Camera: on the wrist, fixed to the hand. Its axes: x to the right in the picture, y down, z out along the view.
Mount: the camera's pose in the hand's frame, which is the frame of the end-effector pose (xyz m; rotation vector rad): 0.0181 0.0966 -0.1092 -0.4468 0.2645 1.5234
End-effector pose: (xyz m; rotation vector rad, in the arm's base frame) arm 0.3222 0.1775 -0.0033 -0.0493 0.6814 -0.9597
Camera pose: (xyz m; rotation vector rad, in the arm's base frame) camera 0.3398 0.2481 -0.1310 0.1908 0.9033 0.6651
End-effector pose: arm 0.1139 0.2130 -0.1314 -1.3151 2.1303 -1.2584
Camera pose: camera -0.0203 0.2705 -0.1476 0.5728 2.5855 -0.2644
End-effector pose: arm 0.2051 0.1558 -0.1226 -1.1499 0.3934 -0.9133
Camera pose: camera 0.1805 0.0862 -0.2496 -0.7597 1.4660 0.4104
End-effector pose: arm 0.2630 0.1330 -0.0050 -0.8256 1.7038 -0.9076
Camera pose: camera 0.1433 0.1851 -0.0724 0.4661 2.1136 0.4452
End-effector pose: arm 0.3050 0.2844 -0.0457 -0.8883 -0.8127 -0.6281
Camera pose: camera 0.4263 0.2358 -0.1130 -1.4757 0.3785 0.4580
